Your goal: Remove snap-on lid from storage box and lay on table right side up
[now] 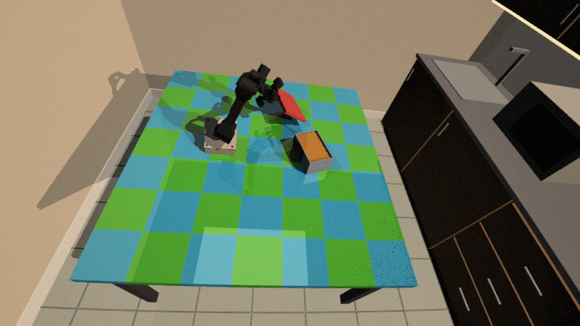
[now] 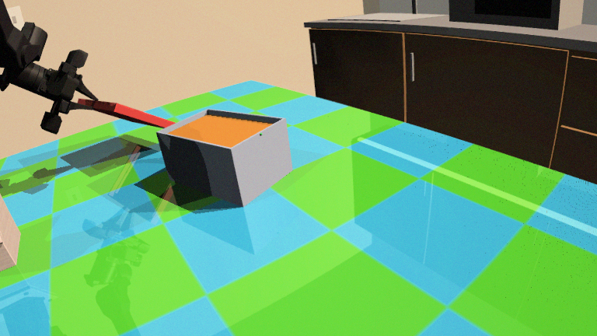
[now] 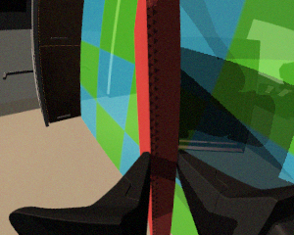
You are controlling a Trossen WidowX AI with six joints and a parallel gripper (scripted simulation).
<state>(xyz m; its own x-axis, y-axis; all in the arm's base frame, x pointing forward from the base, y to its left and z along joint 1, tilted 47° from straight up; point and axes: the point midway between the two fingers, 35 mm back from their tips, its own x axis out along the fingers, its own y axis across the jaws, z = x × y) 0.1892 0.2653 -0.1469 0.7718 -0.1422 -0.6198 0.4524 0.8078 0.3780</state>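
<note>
My gripper tip is 60 mm short of the red lid, 40 mm above it and 30 mm to the right of it. From my gripper tip the other things lie so: grey storage box (270 mm to the right, 220 mm ahead, 90 mm below).
</note>
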